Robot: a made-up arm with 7 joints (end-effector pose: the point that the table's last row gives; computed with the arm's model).
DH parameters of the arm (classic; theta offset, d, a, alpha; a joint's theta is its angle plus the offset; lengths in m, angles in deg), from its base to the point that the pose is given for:
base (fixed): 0 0 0 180
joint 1: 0 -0.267 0 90
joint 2: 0 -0.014 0 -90
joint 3: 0 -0.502 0 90
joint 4: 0 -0.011 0 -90
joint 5: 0 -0.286 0 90
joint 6: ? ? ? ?
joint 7: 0 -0.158 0 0
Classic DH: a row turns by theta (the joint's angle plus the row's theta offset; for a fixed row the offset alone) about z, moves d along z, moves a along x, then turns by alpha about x.
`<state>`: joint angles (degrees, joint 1 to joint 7).
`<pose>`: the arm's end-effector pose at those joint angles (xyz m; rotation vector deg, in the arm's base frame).
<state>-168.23 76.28 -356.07 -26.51 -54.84 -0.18 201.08</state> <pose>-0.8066 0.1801 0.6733 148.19 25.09 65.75</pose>
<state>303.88 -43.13 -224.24 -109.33 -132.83 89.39 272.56</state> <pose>-0.0805 0.0154 0.6555 109.00 22.08 -139.99</pose>
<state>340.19 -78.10 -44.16 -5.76 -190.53 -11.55 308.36</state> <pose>-0.8608 -0.3388 0.4558 -99.07 55.23 -63.97</pose>
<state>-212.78 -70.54 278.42 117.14 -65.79 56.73 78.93</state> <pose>0.4082 -0.1007 0.3018 -1.93 47.76 167.96</pose>
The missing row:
joint 6: 0 0 0 -90
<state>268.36 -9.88 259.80 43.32 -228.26 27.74 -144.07</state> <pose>-0.2464 -0.1330 1.1032 -18.81 153.10 -13.34</pose>
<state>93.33 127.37 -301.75 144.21 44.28 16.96 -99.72</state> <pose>-0.2339 -0.0375 0.1227 115.26 38.83 10.64</pose>
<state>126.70 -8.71 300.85 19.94 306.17 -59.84 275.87</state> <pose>-0.0248 0.0241 1.1495 121.64 77.24 45.44</pose>
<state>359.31 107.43 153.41 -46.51 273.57 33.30 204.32</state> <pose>0.6661 0.0605 -0.2586 -27.25 -3.90 95.97</pose>
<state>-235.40 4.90 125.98 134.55 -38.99 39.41 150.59</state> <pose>-0.1471 0.2018 0.4348 17.49 18.77 50.88</pose>
